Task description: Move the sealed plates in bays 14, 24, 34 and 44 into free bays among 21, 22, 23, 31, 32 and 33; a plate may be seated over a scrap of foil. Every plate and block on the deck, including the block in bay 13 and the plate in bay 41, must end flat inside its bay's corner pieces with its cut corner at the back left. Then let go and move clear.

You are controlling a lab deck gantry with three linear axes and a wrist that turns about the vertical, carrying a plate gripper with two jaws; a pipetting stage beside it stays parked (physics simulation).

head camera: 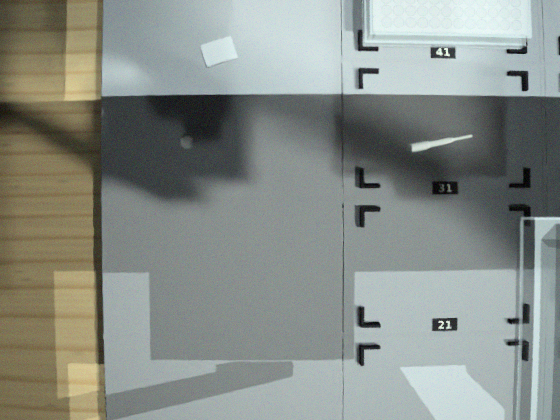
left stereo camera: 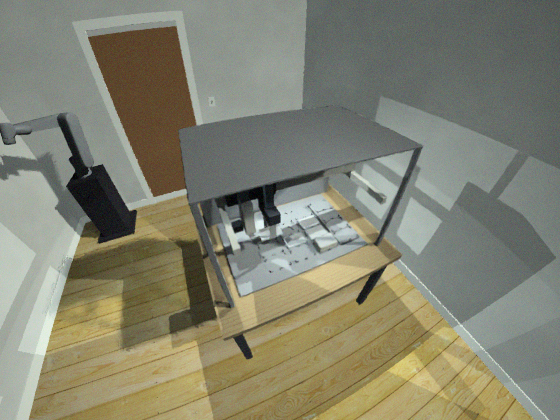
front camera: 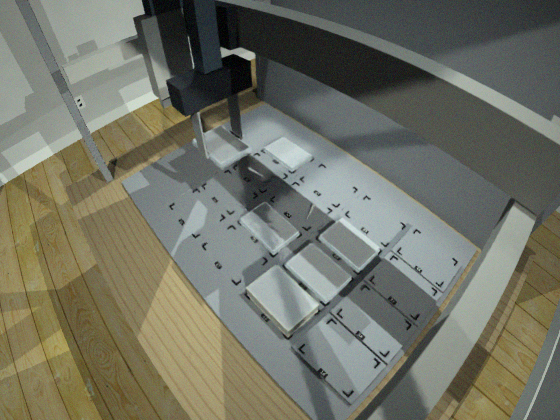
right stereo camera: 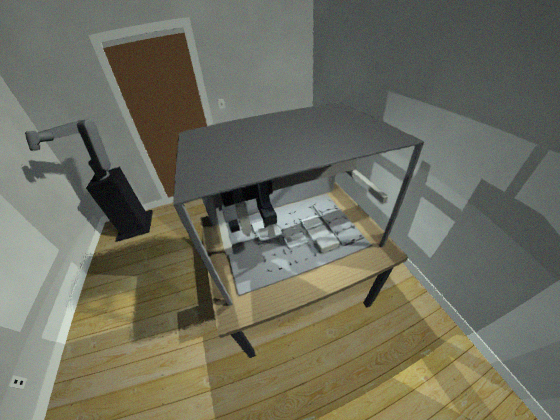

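Pixels of known places: gripper, fingertip midpoint: (left stereo camera: 270,231) (front camera: 220,145) (right stereo camera: 269,231); robot's base, link origin: (left stereo camera: 270,271) (front camera: 171,206) (right stereo camera: 269,271).
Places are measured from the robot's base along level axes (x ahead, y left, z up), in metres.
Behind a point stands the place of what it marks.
Note:
My gripper (front camera: 224,146) {y 0.150, x 0.064, z 0.160 m} is shut on a sealed plate (front camera: 231,151) {y 0.151, x 0.108, z 0.167 m} (head camera: 545,325) {y 0.165, x 0.002, z 0.161 m}, held above the left part of the deck; the plate's near edge crosses the right of bay 21 in the head view. In the front view, plates stand in bay 22 (front camera: 270,227) {y 0.148, x 0.236, z 0.014 m}, bay 23 (front camera: 318,270) {y 0.149, x 0.392, z 0.014 m} and bay 33 (front camera: 350,243) {y 0.254, x 0.395, z 0.014 m}. A plate (front camera: 288,152) {y 0.362, x 0.070, z 0.014 m} (head camera: 450,17) {y 0.337, x 0.063, z 0.014 m} lies in bay 41. The thicker block (front camera: 282,297) {y 0.042, x 0.395, z 0.042 m} (left stereo camera: 326,244) {y 0.012, x 0.375, z 0.041 m} (right stereo camera: 327,245) {y 0.010, x 0.373, z 0.041 m} is in bay 13. Bays 14, 24, 34 and 44 hold no plate. Cut corners are too small to tell.
A pale pipette tip (front camera: 257,171) {y 0.248, x 0.066, z 0.005 m} (head camera: 441,143) {y 0.245, x 0.059, z 0.005 m} lies in bay 31, and another thin tip (front camera: 310,211) {y 0.258, x 0.261, z 0.005 m} lies in bay 32. A white scrap (head camera: 219,51) {y 0.317, x -0.111, z 0.001 m} and a small round bit (head camera: 186,142) {y 0.246, x -0.135, z 0.004 m} lie left of the bays. The gantry's pale side rail (front camera: 465,300) {y 0.043, x 0.611, z 0.400 m} runs along the right.

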